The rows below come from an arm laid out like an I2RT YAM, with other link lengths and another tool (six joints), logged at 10 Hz.
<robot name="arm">
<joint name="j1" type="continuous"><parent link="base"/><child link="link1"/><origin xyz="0.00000 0.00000 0.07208" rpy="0.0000 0.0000 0.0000"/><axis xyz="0 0 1"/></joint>
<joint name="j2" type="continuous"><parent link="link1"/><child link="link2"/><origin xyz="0.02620 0.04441 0.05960" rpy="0.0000 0.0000 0.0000"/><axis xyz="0 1 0"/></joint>
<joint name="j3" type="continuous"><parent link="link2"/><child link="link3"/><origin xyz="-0.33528 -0.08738 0.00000" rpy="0.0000 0.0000 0.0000"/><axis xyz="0 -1 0"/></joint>
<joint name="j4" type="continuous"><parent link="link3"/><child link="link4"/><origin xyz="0.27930 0.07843 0.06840" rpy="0.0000 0.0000 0.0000"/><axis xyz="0 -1 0"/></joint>
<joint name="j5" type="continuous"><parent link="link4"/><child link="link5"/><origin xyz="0.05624 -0.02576 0.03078" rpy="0.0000 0.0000 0.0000"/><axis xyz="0 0 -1"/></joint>
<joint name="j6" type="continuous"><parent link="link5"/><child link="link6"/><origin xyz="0.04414 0.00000 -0.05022" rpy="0.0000 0.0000 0.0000"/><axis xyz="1 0 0"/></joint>
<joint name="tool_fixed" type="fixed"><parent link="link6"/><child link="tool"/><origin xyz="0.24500 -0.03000 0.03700" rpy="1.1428 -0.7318 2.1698"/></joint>
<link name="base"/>
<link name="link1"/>
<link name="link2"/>
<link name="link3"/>
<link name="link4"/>
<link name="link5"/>
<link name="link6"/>
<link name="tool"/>
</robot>
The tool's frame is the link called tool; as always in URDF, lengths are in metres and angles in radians. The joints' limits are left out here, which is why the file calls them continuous.
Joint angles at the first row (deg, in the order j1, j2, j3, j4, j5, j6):
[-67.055 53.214 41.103 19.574 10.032 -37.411]
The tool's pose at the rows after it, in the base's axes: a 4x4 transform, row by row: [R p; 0 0 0 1], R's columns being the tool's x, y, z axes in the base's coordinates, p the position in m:
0.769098, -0.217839, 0.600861, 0.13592; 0.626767, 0.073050, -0.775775, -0.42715; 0.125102, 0.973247, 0.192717, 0.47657; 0, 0, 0, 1
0.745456, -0.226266, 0.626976, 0.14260; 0.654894, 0.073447, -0.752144, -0.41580; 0.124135, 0.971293, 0.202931, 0.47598; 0, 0, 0, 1
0.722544, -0.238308, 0.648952, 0.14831; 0.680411, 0.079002, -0.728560, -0.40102; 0.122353, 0.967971, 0.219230, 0.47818; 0, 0, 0, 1
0.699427, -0.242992, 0.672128, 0.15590; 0.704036, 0.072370, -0.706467, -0.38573; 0.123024, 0.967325, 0.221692, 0.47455; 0, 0, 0, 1
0.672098, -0.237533, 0.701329, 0.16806; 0.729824, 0.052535, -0.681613, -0.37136; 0.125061, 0.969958, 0.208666, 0.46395; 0, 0, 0, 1
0.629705, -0.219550, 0.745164, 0.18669; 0.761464, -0.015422, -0.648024, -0.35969; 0.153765, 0.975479, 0.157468, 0.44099; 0, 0, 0, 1
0.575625, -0.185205, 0.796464, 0.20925; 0.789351, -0.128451, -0.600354, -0.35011; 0.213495, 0.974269, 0.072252, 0.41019; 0, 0, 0, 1
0.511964, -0.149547, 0.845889, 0.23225; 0.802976, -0.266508, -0.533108, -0.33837; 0.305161, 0.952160, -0.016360, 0.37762; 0, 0, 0, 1
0.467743, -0.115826, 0.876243, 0.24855; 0.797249, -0.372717, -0.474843, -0.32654; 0.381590, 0.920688, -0.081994, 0.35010; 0, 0, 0, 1
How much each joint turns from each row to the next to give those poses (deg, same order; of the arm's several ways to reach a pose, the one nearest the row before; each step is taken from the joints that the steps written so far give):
[0.005 -0.266 -0.523 -0.065 -0.133 0.072]
[0.308 -1.867 -1.297 -0.041 -1.709 0.350]
[0.918 -2.432 -1.216 -0.324 -0.904 0.340]
[1.731 -2.567 -1.393 -1.063 -0.145 0.109]
[2.666 -2.199 -1.636 -1.297 0.377 -0.196]
[2.683 -1.527 -0.798 -4.138 -0.712 0.701]
[1.832 -0.313 0.879 -7.100 -2.515 1.692]
[0.885 0.676 1.901 -8.061 -4.295 2.782]
[0.827 0.854 1.127 -5.643 -3.160 2.117]

